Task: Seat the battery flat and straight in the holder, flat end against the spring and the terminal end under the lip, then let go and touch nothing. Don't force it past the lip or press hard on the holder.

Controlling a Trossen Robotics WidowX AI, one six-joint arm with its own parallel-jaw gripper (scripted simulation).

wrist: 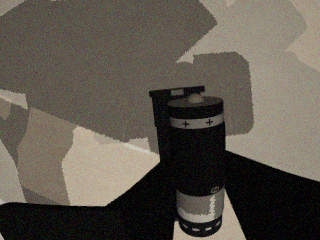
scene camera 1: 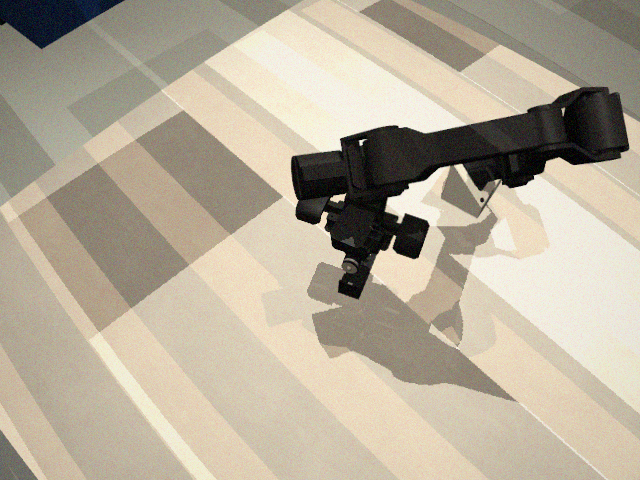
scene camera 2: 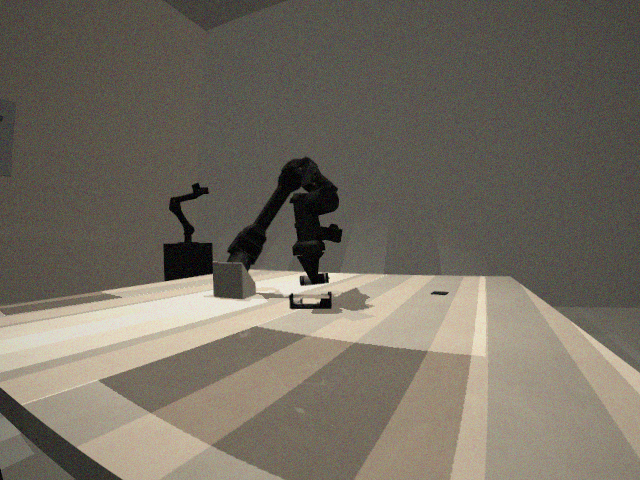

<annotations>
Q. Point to a battery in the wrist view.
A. At 196, 128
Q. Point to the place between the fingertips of my gripper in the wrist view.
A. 196, 161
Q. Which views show my gripper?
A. The wrist view, scene camera 1 and scene camera 2: all of them.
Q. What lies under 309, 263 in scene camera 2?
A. My gripper.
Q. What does my gripper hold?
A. A battery.
</annotations>
